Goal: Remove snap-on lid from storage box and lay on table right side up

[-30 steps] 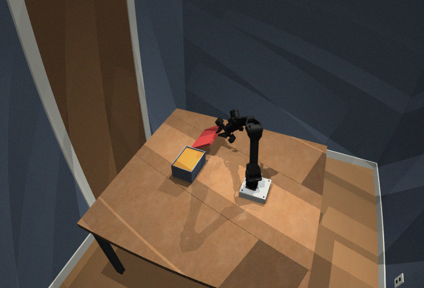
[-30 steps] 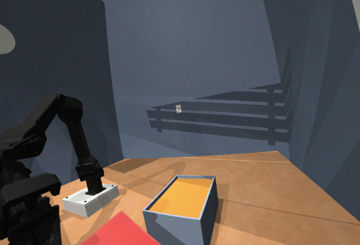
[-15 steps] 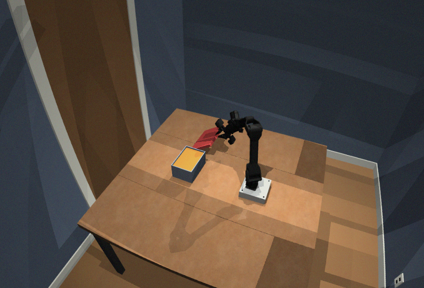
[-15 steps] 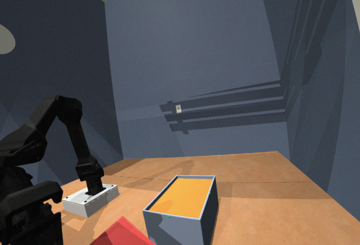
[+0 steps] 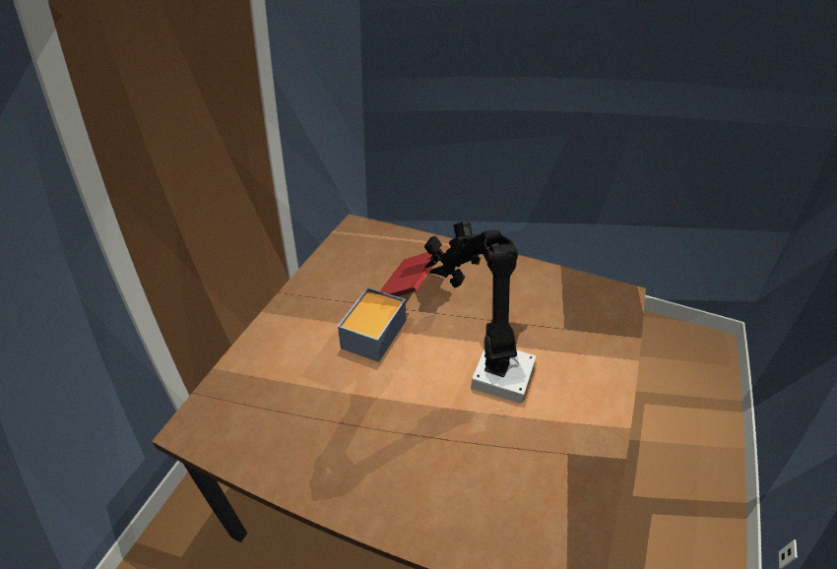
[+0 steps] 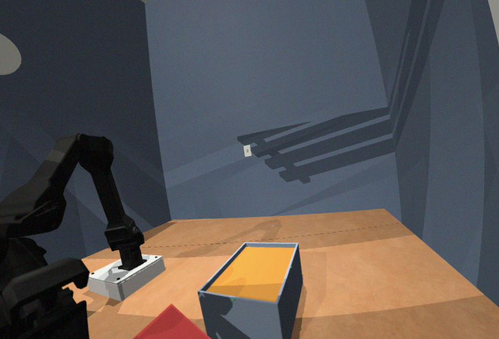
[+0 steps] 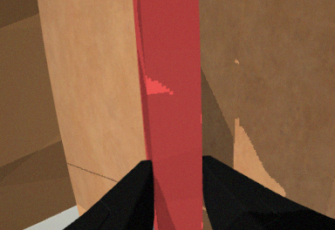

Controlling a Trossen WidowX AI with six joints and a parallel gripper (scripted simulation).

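Now: gripper tip 70 mm short of the red lid and 40 mm above it. The rest, counted from my gripper tip: grey-blue storage box (80 mm ahead, 270 mm to the left, 50 mm below).
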